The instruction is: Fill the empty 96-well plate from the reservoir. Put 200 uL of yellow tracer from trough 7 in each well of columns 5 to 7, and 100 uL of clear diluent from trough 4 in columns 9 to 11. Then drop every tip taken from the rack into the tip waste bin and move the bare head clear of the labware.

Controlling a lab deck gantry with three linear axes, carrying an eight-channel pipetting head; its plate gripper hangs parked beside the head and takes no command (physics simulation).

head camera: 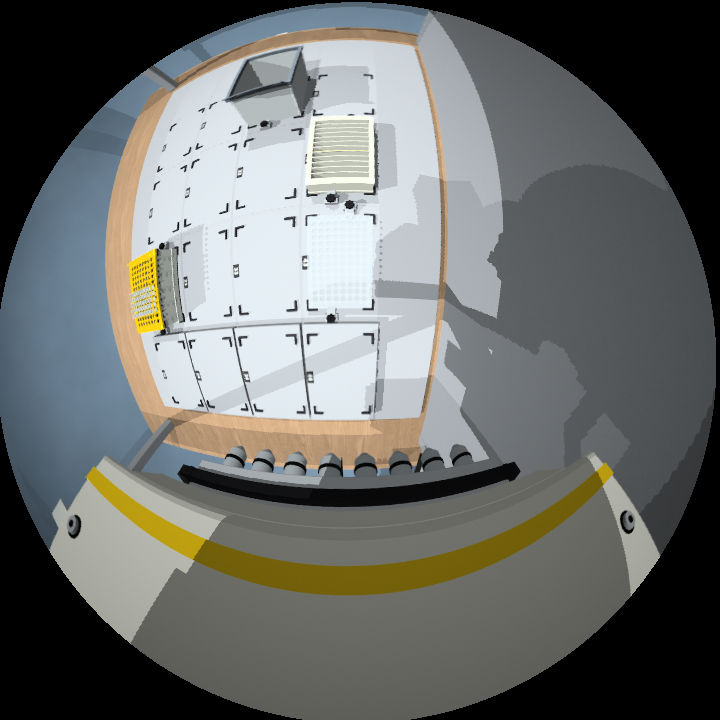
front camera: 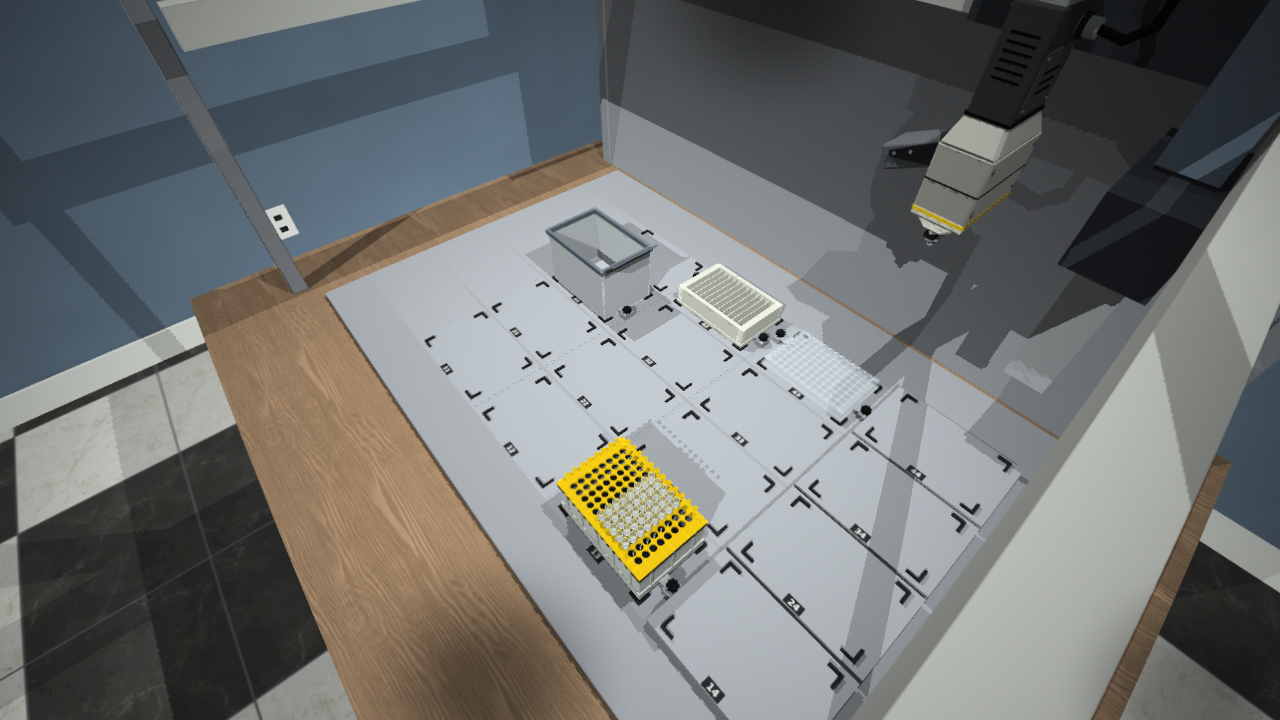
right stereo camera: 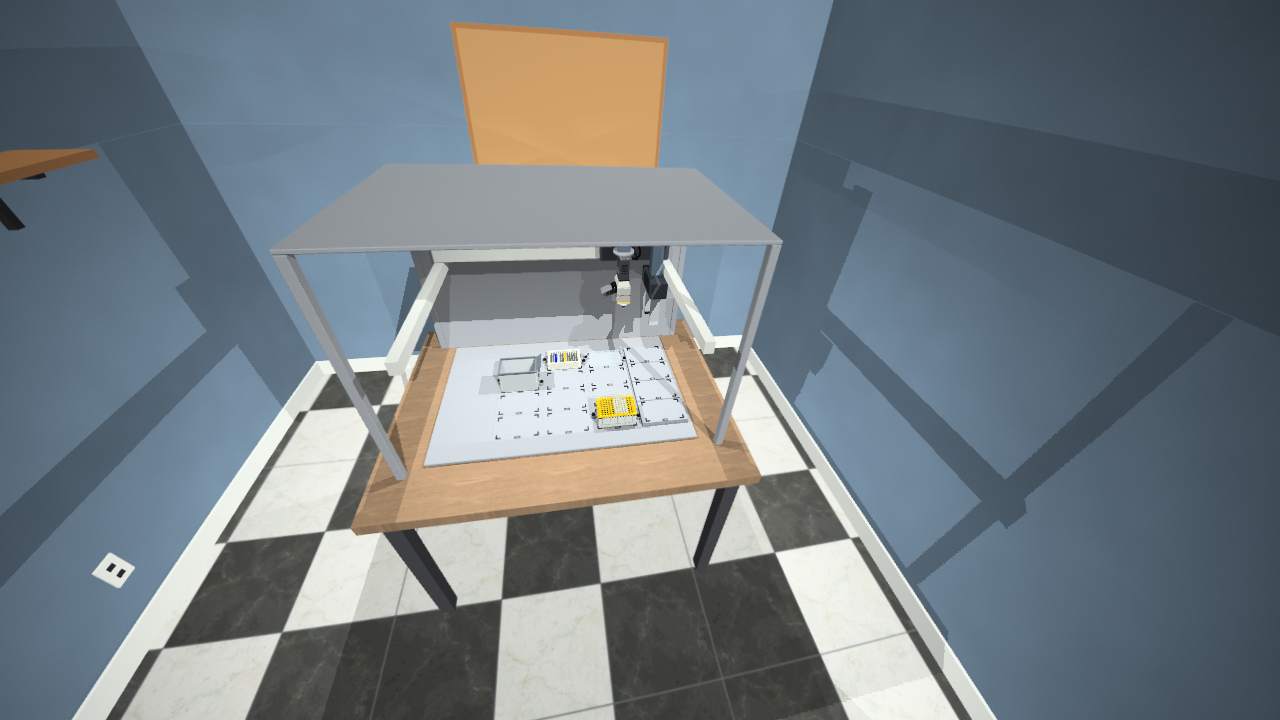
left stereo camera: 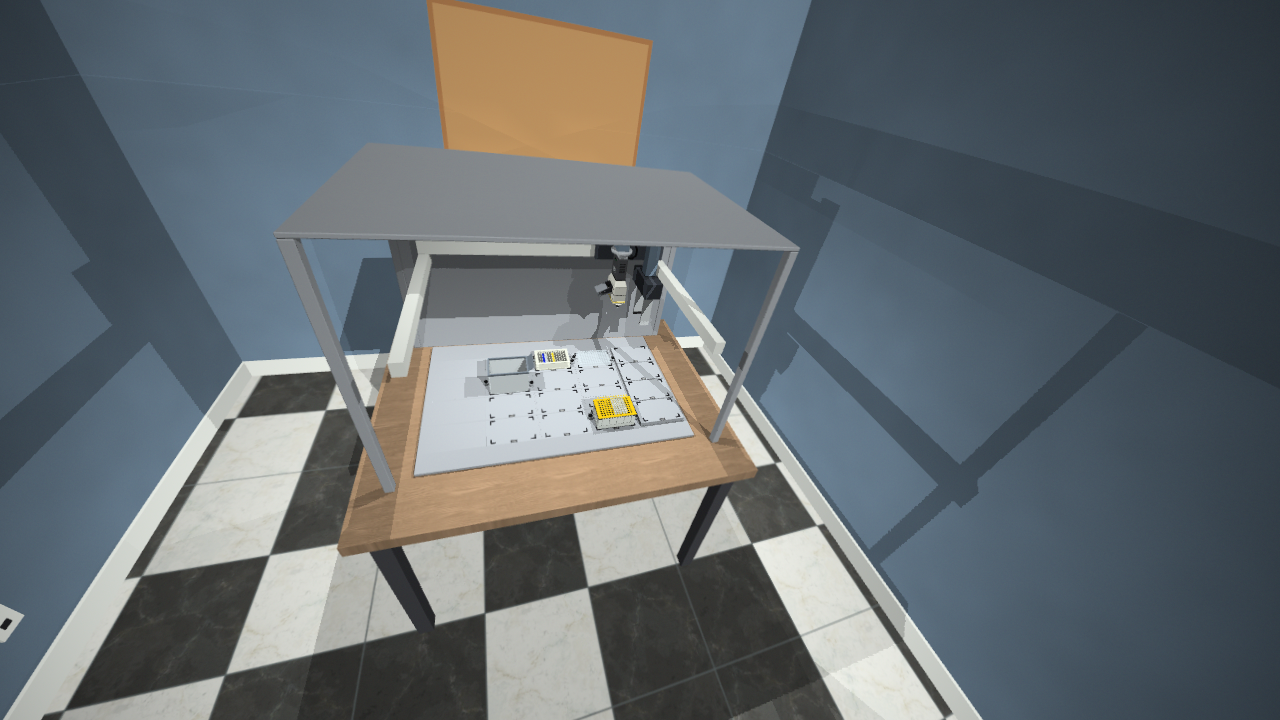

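Observation:
The eight-channel head [front camera: 971, 174] [left stereo camera: 617, 288] [right stereo camera: 622, 290] hangs high at the back right, clear of the labware. Its nozzles [head camera: 330, 464] are bare. The plate gripper [left stereo camera: 648, 286] [right stereo camera: 656, 286] is a dark unit beside it; its fingers are too small to read. The yellow tip rack [front camera: 626, 447] [head camera: 159, 295] at the front holds tips in its middle columns, with empty holes at both ends. The clear 96-well plate [front camera: 819, 371] [head camera: 340, 261] shows no readable colour in its wells. The cream reservoir [front camera: 759, 326] [head camera: 341, 185] has blue and yellow troughs visible in the stereo views.
The grey-rimmed tip waste bin [front camera: 572, 284] [head camera: 268, 108] [left stereo camera: 508, 379] [right stereo camera: 519, 379] stands left of the reservoir; its contents are unclear. Dark knobs stand beside the labware. Enclosure posts [left stereo camera: 756, 344] [right stereo camera: 747, 344] rise at the table's front corners. The deck [front camera: 420, 295] has marked slots.

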